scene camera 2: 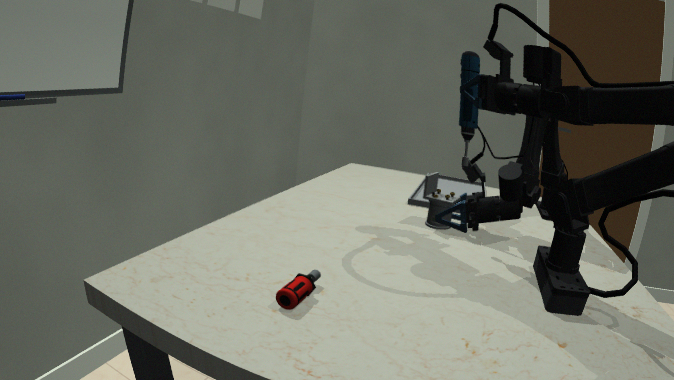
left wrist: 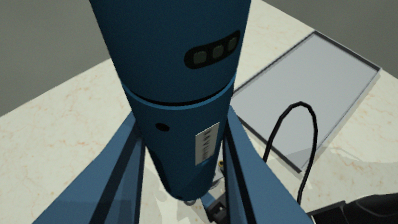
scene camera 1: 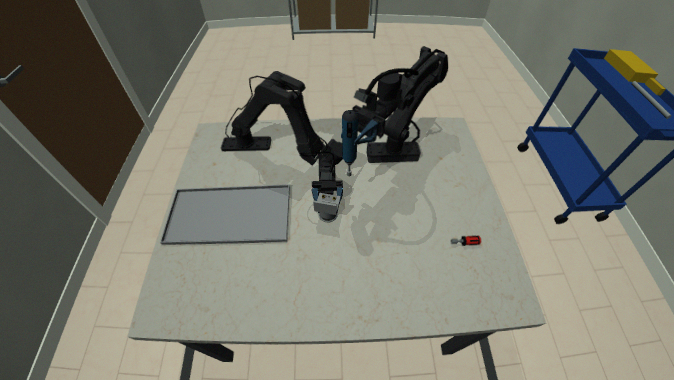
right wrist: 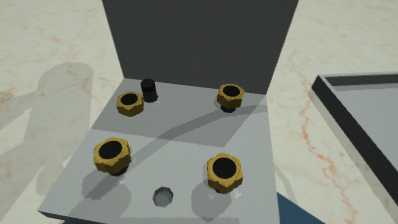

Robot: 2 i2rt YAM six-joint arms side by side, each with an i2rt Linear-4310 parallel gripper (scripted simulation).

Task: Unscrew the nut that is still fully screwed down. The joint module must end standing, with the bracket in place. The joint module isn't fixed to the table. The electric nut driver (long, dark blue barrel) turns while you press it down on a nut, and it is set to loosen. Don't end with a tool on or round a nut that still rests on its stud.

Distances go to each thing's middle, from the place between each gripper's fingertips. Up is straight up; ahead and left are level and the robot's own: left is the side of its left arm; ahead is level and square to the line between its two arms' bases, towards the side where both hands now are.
Labels:
The grey bracket (right wrist: 189, 57) is 50 mm above my right hand (scene camera 2: 436, 214). From my right hand the other things lie so: red-handled hand driver (scene camera 2: 288, 297) 450 mm to the left, 70 mm ahead, 10 mm below; then shallow grey tray (scene camera 1: 244, 214) 340 mm to the right, 40 mm ahead, 20 mm below.
I see my left gripper (scene camera 2: 467, 91) 50 mm short of the grey bracket, 60 mm to the left of it and 230 mm above it. From my left hand the other things lie so: red-handled hand driver: 110 mm ahead, 390 mm to the left, 290 mm below; then shallow grey tray: 90 mm ahead, 400 mm to the right, 300 mm below.

